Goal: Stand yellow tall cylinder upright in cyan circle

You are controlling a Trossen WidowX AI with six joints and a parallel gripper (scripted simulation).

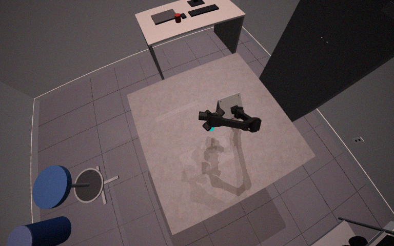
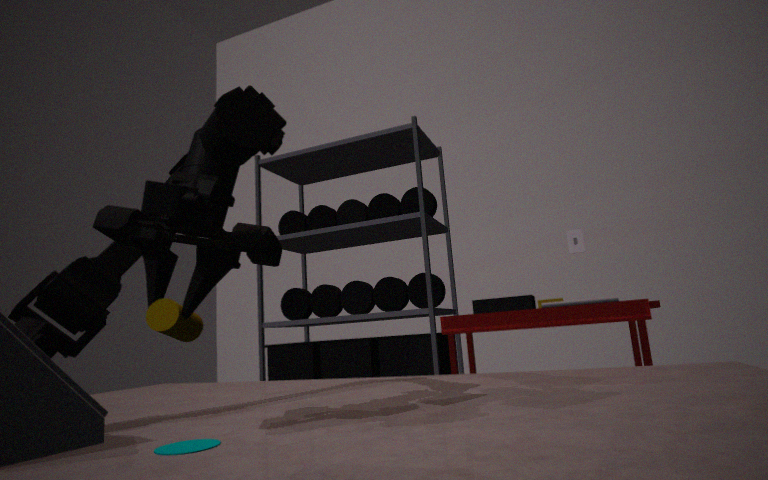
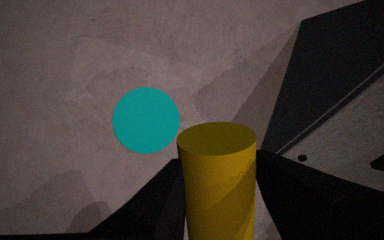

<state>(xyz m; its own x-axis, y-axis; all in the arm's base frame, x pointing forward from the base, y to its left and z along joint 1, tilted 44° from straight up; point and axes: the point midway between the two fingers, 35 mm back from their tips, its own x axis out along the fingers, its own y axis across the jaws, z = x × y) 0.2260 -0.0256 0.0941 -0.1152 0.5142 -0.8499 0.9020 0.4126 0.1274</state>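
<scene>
My gripper tip is 2 cm short of the cyan circle, 1 cm to the right of it and 13 cm above it. The rest, counted from my gripper tip: yellow cylinder: 1 cm behind, 2 cm to the left, 1 cm below.
</scene>
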